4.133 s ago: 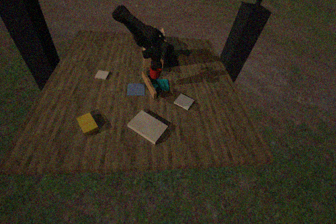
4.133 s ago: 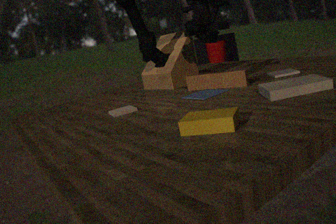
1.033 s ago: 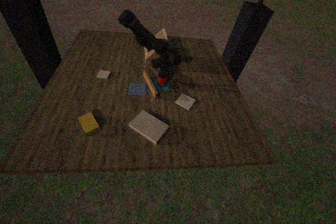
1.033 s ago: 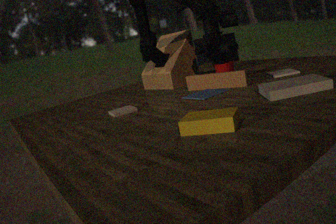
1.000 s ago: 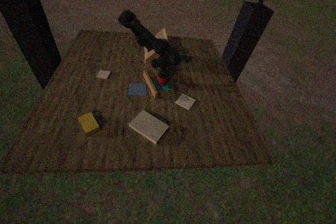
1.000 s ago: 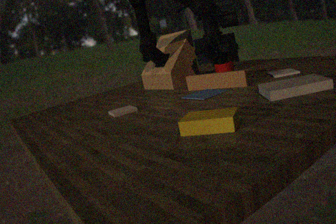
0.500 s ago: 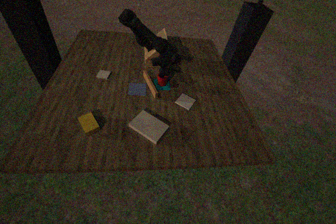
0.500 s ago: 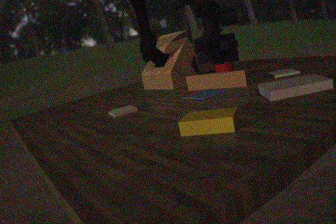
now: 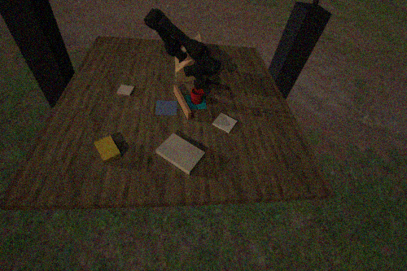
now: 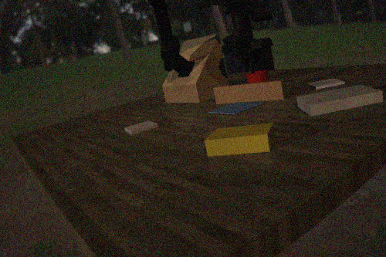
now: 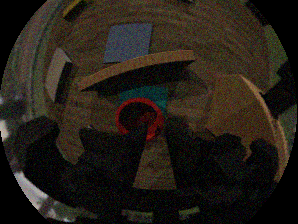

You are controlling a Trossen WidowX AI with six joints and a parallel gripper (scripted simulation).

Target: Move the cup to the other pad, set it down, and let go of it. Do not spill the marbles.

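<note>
Right now my gripper tip is 30 mm short of the red cup and 40 mm above it. From my gripper tip the other things lie so: teal pad (30 mm ahead, 90 mm below); then blue pad (80 mm ahead, 170 mm to the right, 90 mm below); then wooden block (60 mm ahead, 80 mm to the right, 60 mm below).
</note>
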